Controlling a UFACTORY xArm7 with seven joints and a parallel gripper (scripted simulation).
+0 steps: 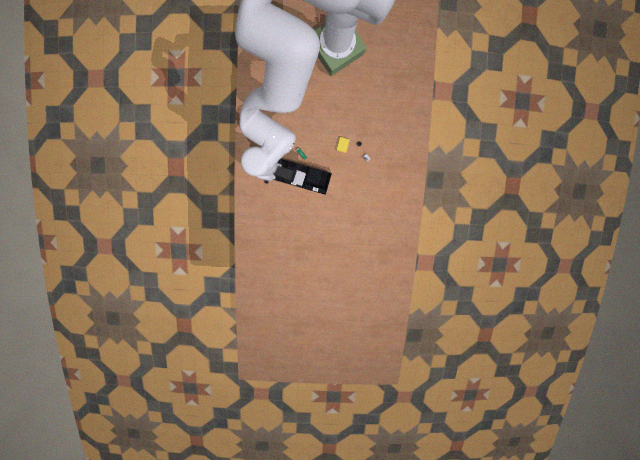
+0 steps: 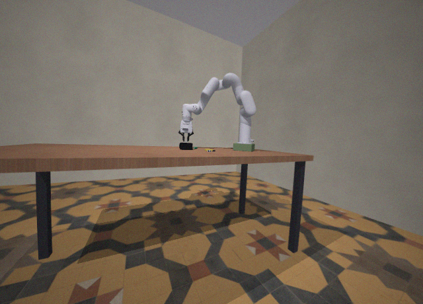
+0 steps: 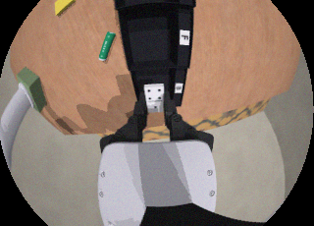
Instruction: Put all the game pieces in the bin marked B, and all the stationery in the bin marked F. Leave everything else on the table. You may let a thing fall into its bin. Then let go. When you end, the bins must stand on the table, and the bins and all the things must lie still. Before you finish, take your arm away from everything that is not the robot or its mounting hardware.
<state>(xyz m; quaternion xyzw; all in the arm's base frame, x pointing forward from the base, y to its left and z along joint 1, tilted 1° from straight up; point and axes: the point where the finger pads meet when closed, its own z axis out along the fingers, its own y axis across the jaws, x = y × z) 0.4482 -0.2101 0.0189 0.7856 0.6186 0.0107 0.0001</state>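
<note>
Now: the yellow block 25 cm to the left of my hand, 9 cm behind it and 7 cm below it. From my hand the other things lie so: white piece 2 cm below; green piece 10 cm to the left, 7 cm below, 5 cm behind; black triple bin 8 cm to the left, 5 cm below, 3 cm ahead.
</note>
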